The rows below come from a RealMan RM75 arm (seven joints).
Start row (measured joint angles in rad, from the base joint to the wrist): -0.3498 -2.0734 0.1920 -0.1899 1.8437 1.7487 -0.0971
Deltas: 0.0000 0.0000 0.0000 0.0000 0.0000 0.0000 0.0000; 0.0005 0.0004 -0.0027 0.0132 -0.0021 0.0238 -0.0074; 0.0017 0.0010 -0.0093 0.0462 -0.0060 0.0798 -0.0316; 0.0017 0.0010 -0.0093 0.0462 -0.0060 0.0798 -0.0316; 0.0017 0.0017 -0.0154 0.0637 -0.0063 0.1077 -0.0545; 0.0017 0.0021 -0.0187 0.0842 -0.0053 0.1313 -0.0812; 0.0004 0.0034 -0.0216 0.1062 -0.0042 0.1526 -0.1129; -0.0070 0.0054 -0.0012 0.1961 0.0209 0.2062 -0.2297; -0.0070 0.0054 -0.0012 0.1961 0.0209 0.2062 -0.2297; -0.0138 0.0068 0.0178 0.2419 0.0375 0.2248 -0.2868; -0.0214 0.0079 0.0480 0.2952 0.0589 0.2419 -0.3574; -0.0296 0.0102 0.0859 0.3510 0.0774 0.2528 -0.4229; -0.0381 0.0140 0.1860 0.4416 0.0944 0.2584 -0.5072; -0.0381 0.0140 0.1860 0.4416 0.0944 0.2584 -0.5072; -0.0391 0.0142 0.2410 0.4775 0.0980 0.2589 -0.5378; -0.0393 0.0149 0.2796 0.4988 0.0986 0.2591 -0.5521; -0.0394 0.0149 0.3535 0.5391 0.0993 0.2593 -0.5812; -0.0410 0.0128 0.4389 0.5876 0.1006 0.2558 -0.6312; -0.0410 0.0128 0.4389 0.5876 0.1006 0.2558 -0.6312; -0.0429 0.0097 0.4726 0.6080 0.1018 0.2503 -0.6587; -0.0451 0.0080 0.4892 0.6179 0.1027 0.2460 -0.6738; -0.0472 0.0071 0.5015 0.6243 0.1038 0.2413 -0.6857; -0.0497 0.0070 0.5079 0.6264 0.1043 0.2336 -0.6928
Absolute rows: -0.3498 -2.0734 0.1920 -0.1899 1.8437 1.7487 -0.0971; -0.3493 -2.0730 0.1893 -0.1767 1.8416 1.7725 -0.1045; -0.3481 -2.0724 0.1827 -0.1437 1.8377 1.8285 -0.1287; -0.3481 -2.0724 0.1827 -0.1437 1.8377 1.8285 -0.1287; -0.3481 -2.0717 0.1766 -0.1262 1.8374 1.8564 -0.1516; -0.3481 -2.0713 0.1733 -0.1057 1.8384 1.8800 -0.1783; -0.3494 -2.0700 0.1704 -0.0837 1.8395 1.9013 -0.2100; -0.3568 -2.0680 0.1908 0.0062 1.8646 1.9549 -0.3268; -0.3568 -2.0680 0.1908 0.0062 1.8646 1.9549 -0.3268; -0.3636 -2.0666 0.2098 0.0520 1.8812 1.9735 -0.3839; -0.3712 -2.0655 0.2400 0.1053 1.9026 1.9906 -0.4545; -0.3794 -2.0632 0.2779 0.1611 1.9211 2.0015 -0.5200; -0.3879 -2.0594 0.3780 0.2517 1.9381 2.0071 -0.6043; -0.3879 -2.0594 0.3780 0.2517 1.9381 2.0071 -0.6043; -0.3889 -2.0592 0.4330 0.2876 1.9417 2.0076 -0.6349; -0.3891 -2.0585 0.4716 0.3089 1.9423 2.0078 -0.6492; -0.3892 -2.0585 0.5455 0.3492 1.9430 2.0080 -0.6783; -0.3908 -2.0606 0.6309 0.3977 1.9443 2.0045 -0.7283; -0.3908 -2.0606 0.6309 0.3977 1.9443 2.0045 -0.7283; -0.3927 -2.0637 0.6646 0.4181 1.9455 1.9990 -0.7558; -0.3949 -2.0654 0.6812 0.4280 1.9464 1.9947 -0.7709; -0.3970 -2.0663 0.6935 0.4344 1.9475 1.9900 -0.7828; -0.3995 -2.0664 0.6999 0.4365 1.9480 1.9823 -0.7899
